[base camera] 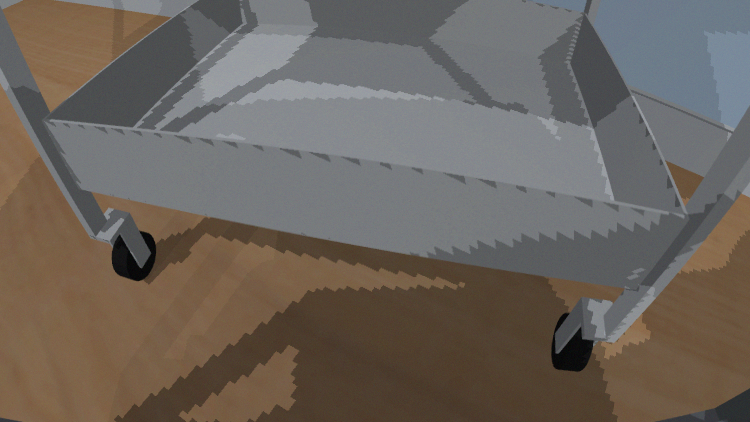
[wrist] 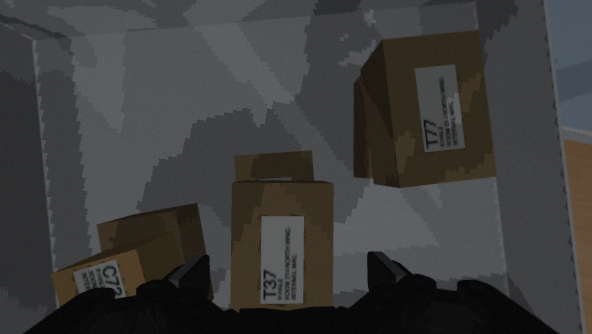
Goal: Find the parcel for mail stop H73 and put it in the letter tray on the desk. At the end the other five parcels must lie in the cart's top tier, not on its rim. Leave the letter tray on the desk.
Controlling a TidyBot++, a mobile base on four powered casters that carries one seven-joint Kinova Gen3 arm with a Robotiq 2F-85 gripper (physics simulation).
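Places are measured from the arm's base along level axes (x right, y back, z down), in centimetres.
Pixels of known places: gripper, fingertip midpoint: (wrist: 288, 271).
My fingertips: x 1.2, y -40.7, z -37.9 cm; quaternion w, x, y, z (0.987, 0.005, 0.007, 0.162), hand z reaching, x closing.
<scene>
For each thing: its middle in the pictures, then the offset to it from my fingertips. "pt": a spot on its surface instead. Level surfaces: height alone.
- cart's top tier, surface height: dz +11.3 cm
- parcel labelled T37, body centre: (wrist: 282, 248) dy -0.3, dx -0.3, dz +3.8 cm
- parcel labelled T77, body centre: (wrist: 420, 116) dy -5.7, dx +11.7, dz +3.8 cm
- cart's lower tier, surface spot: (base camera: 314, 188) pt dy +12.2, dx -3.5, dz +60.2 cm
- wooden floor, surface height: dz +77.5 cm
My gripper (wrist: 288, 271) is open and empty above the cart's top tier (wrist: 165, 90). In the wrist view a parcel labelled T37 (wrist: 282, 200) lies below and between the fingertips, on top of another parcel (wrist: 274, 165) whose label is mostly hidden. A parcel labelled T77 (wrist: 472, 165) lies at the upper right, over another parcel (wrist: 361, 130) that shows at its left side. A parcel whose label starts with C7 (wrist: 127, 265) lies at the lower left, partly behind the left finger, against or over another parcel (wrist: 142, 230). No H73 label can be read. The desk and letter tray do not show.
The top tier's raised wall (wrist: 540, 200) runs along the right. In the base camera view the cart's lower tier (base camera: 314, 188) has raised walls, with corner posts (base camera: 718, 173) at both sides and black casters (base camera: 571, 341) on the wooden floor (base camera: 419, 356).
</scene>
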